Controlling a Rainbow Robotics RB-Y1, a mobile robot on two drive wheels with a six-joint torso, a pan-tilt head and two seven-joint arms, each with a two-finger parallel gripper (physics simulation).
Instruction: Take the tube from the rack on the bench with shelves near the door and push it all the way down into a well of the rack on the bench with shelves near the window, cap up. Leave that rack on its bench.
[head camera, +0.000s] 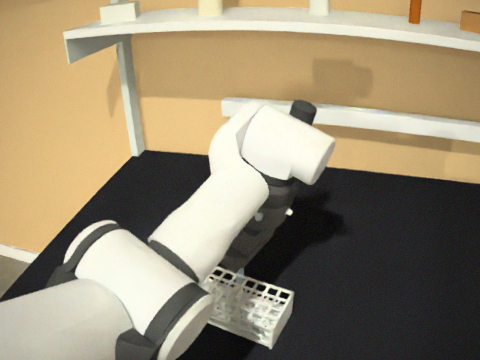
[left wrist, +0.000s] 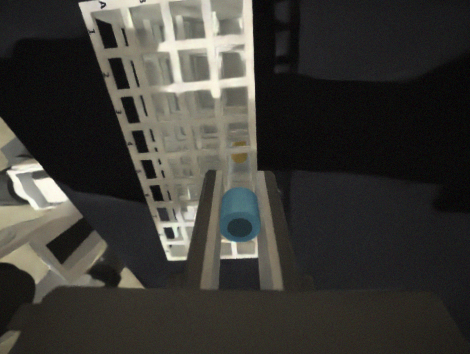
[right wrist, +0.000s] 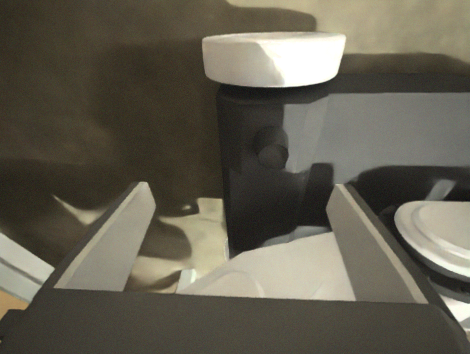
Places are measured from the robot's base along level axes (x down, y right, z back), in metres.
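Pixels of known places: left gripper, between the fingertips: (head camera: 236, 264) (left wrist: 239, 182); right gripper, between the fingertips: (right wrist: 238, 195).
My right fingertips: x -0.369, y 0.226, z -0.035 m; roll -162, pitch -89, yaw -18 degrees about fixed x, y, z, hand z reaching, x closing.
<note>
For each thing: its top centre in the pictures, then the offset to it from my right fingertips. Level surfaces: height alone.
- blue cap, centre of its top: (left wrist: 238, 224) (head camera: 238, 254) dx -0.514, dy -0.454, dz -0.501 m
- white rack, centre of its top: (left wrist: 195, 167) (head camera: 230, 291) dx -0.452, dy -0.457, dz -0.469 m
- black bench top, height of its surface: dx -0.394 m
The tube, with a blue cap (head camera: 240, 275) (left wrist: 240, 214), stands cap up in a well of the white rack (head camera: 283, 320) (left wrist: 216, 90), in the edge column opposite the one marked A. Its clear body and yellow contents show below the cap in the left wrist view. The rack rests on the black bench top (head camera: 400, 260). My left gripper (left wrist: 239, 182) is shut on the tube's cap, one finger against each side; its fingertips are mostly hidden in the head view. My right gripper (right wrist: 238, 195) is open, with no tube between its fingers.
A white shelf (head camera: 250, 22) with small items runs above the bench along the tan wall (head camera: 200, 70). A shelf post (head camera: 129, 95) stands at the bench's back left. A white rail (head camera: 375, 116) crosses the wall behind my left arm.
</note>
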